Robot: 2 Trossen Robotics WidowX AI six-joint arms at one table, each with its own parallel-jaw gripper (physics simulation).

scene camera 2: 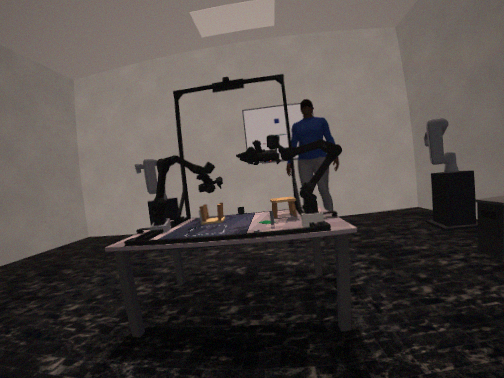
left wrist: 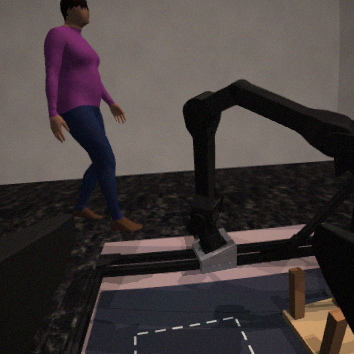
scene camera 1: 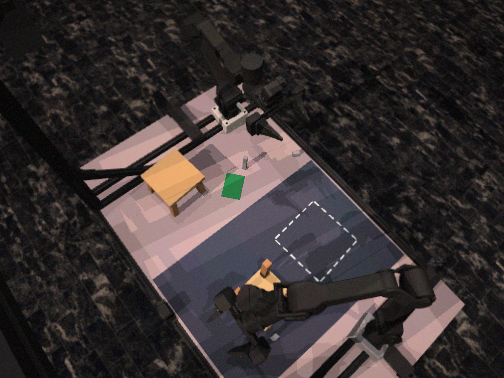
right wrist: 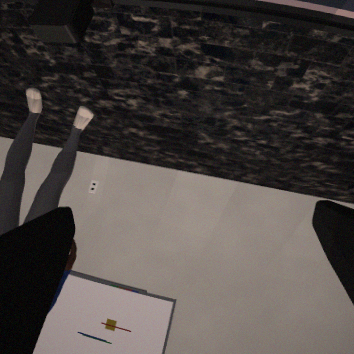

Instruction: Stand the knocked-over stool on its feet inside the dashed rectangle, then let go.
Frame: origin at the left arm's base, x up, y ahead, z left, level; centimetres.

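Seen in the pictures: left gripper, fingertip midpoint: (scene camera 2: 238, 157) (left wrist: 197, 231) (scene camera 1: 296, 130); right gripper, fingertip midpoint: (scene camera 2: 215, 190) (scene camera 1: 217, 337) (right wrist: 196, 215); left arm's base, link origin: (scene camera 2: 311, 213) (scene camera 1: 229, 110); right arm's base, link origin: (scene camera 2: 160, 222) (left wrist: 212, 242) (scene camera 1: 374, 335).
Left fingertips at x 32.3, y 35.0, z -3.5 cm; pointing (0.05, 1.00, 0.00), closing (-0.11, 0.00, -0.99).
Observation:
Pixels of each thing's top centre, then the offset from my left fingertips to it. Level surfaces: height alone.
- knocked-over wooden stool, top centre: (left wrist: 344, 281) (scene camera 1: 267, 292) (scene camera 2: 211, 204) dx -25.9, dy +26.8, dz -26.8 cm
- dark mat, surface height: dx -37.7 cm
- green card, top centre: (scene camera 1: 233, 185) (scene camera 2: 267, 221) dx -38.0, dy -10.6, dz -12.1 cm
- small grey upright piece, top centre: (scene camera 1: 245, 157) dx -30.4, dy -14.2, dz -4.3 cm
The knocked-over wooden stool (scene camera 1: 261, 281) (scene camera 2: 214, 220) (left wrist: 311, 324) lies upside down on the dark mat (scene camera 1: 215, 265), seat down and legs up, beside the dashed rectangle (scene camera 1: 314, 202) (scene camera 2: 187, 235) (left wrist: 234, 318) and outside it. The right arm hides much of the stool in scene camera 1. My right gripper (scene camera 1: 223, 334) (scene camera 2: 218, 185) (right wrist: 196, 215) is open and empty, above the stool's level and past its far side in scene camera 2. My left gripper (scene camera 1: 294, 129) (scene camera 2: 238, 156) is open and empty, high up and away from the stool.
Another wooden stool (scene camera 1: 173, 176) (scene camera 2: 283, 200) stands upright on the pale part of the table. Near it are a green card (scene camera 1: 233, 186) (scene camera 2: 265, 222) and a small grey upright piece (scene camera 1: 245, 162). Dark rails run along the table edges. The black frame (scene camera 2: 178, 130) rises behind the table.

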